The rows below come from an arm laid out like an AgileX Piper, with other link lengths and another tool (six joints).
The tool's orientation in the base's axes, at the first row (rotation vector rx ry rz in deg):
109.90, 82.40, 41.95
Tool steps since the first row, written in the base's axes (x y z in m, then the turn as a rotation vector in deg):
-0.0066, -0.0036, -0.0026, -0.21, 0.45, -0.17
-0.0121, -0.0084, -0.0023, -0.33, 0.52, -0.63
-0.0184, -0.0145, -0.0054, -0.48, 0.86, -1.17
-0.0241, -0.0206, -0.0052, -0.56, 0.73, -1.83
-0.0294, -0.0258, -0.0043, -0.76, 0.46, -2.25
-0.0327, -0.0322, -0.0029, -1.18, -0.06, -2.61
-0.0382, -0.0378, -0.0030, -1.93, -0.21, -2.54
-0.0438, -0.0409, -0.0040, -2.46, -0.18, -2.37
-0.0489, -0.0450, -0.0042, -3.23, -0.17, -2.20
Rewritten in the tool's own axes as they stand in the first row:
-0.0053, -0.0053, -0.0027, 0.37, -0.35, -0.11
-0.0113, -0.0075, -0.0062, 0.38, -0.79, 0.09
-0.0190, -0.0124, -0.0080, 0.64, -1.36, 0.27
-0.0263, -0.0145, -0.0114, 0.45, -1.88, 0.66
-0.0326, -0.0160, -0.0152, 0.11, -2.27, 0.83
-0.0395, -0.0156, -0.0176, -0.52, -2.69, 0.83
-0.0463, -0.0179, -0.0207, -0.85, -3.07, 0.25
-0.0508, -0.0215, -0.0238, -0.94, -3.28, -0.26
-0.0560, -0.0240, -0.0268, -1.12, -3.63, -0.94

